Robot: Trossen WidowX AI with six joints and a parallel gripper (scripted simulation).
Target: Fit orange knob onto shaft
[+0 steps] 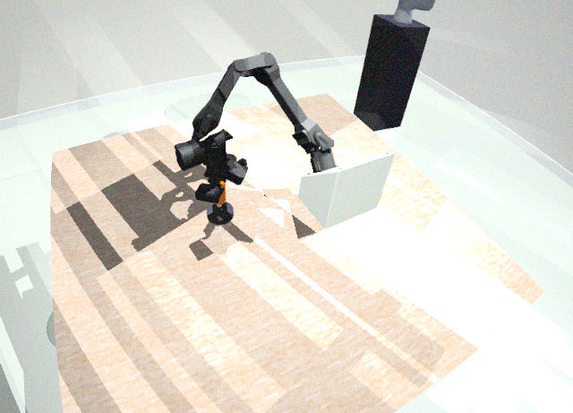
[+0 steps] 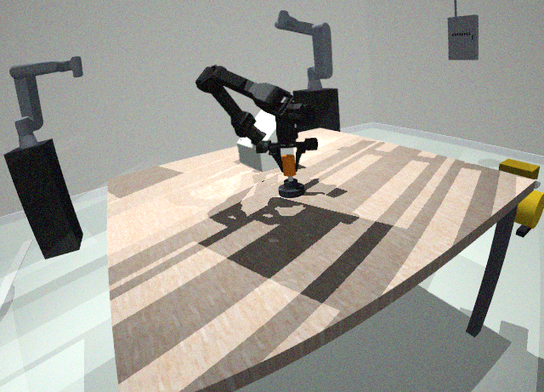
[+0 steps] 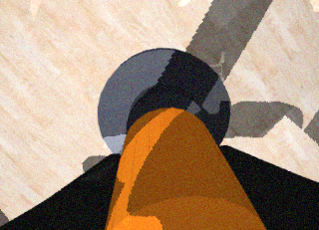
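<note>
My gripper tip is now 3 cm below the orange knob. The rest, counted from my gripper tip: round pedestal: 4 cm below.
</note>
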